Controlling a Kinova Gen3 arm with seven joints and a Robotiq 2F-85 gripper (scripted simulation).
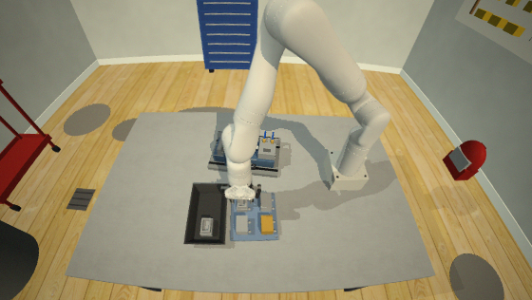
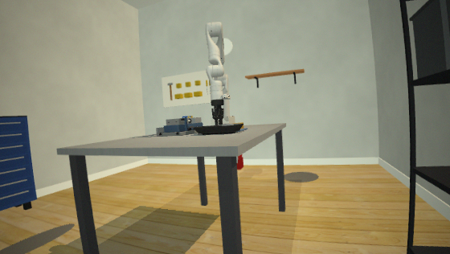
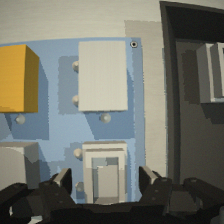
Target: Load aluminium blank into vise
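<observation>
Right now the brass blank is 100 mm to the left of my hand, 80 mm behind it and 20 mm below it. Also, from my hand: hose block 210 mm to the right, 120 mm behind, 30 mm above; then vise 240 mm to the right, 30 mm behind, 10 mm below.
</observation>
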